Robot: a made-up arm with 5 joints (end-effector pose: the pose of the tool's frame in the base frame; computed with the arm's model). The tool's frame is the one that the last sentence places. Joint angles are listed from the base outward.
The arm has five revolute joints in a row. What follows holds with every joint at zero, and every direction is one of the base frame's.
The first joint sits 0.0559 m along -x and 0.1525 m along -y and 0.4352 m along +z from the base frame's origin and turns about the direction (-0.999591, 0.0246, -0.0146), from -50.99 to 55 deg.
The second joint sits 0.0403 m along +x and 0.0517 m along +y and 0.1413 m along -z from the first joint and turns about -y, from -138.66 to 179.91 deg.
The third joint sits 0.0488 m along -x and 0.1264 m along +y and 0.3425 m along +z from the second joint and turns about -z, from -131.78 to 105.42 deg.
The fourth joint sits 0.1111 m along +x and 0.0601 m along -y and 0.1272 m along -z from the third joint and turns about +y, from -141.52 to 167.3 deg.
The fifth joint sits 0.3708 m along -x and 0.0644 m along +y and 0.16 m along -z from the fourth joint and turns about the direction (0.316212, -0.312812, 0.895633), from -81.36 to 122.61 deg.
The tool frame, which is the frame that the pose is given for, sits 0.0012 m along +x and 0.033 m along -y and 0.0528 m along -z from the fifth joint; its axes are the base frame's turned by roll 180, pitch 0 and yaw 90 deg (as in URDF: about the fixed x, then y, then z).
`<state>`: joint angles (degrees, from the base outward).
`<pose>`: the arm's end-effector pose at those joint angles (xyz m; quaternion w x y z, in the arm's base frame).
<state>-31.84 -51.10 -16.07 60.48 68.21</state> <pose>0.1174 -0.2172 0.7857 0.8235 0.0283 -0.5590 -0.0926</pose>
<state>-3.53 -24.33 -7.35 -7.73 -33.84</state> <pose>-0.3037 -0.0349 0.3869 0.1016 -0.7983 -0.5491 0.2257</pose>
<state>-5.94 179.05 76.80 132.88 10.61</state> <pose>0.0031 -0.0951 -0.3304 0.0473 0.0213 0.8826 0.4672</pose>
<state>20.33 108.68 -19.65 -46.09 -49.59</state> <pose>0.2108 -0.0675 0.2557 0.5199 0.2358 0.3349 0.7496</pose>
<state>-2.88 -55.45 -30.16 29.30 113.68</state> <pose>-0.0203 -0.0868 0.6833 0.6813 0.1101 -0.5843 -0.4269</pose>
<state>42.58 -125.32 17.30 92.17 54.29</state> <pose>0.5115 -0.2502 0.0235 0.6812 -0.4900 0.4720 0.2702</pose>
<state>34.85 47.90 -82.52 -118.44 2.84</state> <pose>0.0166 0.3092 -0.0283 0.1576 -0.3933 0.6533 0.6275</pose>
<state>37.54 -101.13 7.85 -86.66 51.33</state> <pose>-0.2028 -0.2620 0.0645 0.0283 0.3936 0.8923 -0.2191</pose>
